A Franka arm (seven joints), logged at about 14 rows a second.
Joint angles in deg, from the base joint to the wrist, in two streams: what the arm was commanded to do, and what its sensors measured. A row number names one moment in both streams.
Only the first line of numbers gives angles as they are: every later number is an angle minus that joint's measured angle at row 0.
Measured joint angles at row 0:
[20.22 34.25 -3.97 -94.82 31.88 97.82 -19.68]
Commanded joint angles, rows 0 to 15:
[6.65 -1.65 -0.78 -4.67 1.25 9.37 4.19]
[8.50 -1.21 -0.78 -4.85 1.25 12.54 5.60]
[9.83 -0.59 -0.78 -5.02 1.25 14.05 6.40]
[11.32 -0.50 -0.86 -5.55 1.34 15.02 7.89]
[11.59 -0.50 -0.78 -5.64 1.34 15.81 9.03]
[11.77 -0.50 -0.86 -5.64 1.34 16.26 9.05]
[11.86 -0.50 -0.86 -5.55 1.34 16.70 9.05]
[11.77 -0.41 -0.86 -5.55 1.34 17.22 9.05]
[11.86 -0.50 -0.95 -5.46 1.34 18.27 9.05]
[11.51 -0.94 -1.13 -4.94 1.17 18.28 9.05]
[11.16 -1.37 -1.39 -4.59 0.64 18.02 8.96]
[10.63 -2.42 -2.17 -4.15 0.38 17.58 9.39]
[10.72 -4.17 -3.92 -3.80 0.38 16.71 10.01]
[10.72 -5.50 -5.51 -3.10 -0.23 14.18 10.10]
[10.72 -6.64 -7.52 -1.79 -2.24 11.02 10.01]
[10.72 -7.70 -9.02 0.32 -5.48 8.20 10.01]
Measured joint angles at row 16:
[11.07 -4.31 -6.96 -1.26 -1.62 12.69 8.97]
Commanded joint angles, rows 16 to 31:
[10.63 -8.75 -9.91 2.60 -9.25 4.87 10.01]
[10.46 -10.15 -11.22 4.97 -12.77 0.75 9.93]
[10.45 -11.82 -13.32 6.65 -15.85 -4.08 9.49]
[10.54 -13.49 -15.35 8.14 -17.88 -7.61 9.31]
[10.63 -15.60 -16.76 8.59 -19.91 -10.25 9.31]
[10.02 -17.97 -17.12 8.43 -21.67 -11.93 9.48]
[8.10 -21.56 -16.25 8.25 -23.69 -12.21 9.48]
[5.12 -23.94 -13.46 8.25 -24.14 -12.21 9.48]
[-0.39 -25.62 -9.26 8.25 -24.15 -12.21 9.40]
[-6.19 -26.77 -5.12 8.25 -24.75 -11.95 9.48]
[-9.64 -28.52 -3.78 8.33 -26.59 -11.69 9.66]
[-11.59 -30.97 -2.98 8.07 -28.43 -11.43 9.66]
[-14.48 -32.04 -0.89 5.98 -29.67 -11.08 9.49]
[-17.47 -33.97 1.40 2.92 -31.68 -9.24 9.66]
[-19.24 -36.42 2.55 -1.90 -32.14 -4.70 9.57]
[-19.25 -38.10 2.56 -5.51 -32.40 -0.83 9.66]
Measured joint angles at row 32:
[-17.19 -32.89 -0.23 3.89 -30.29 -7.28 8.90]
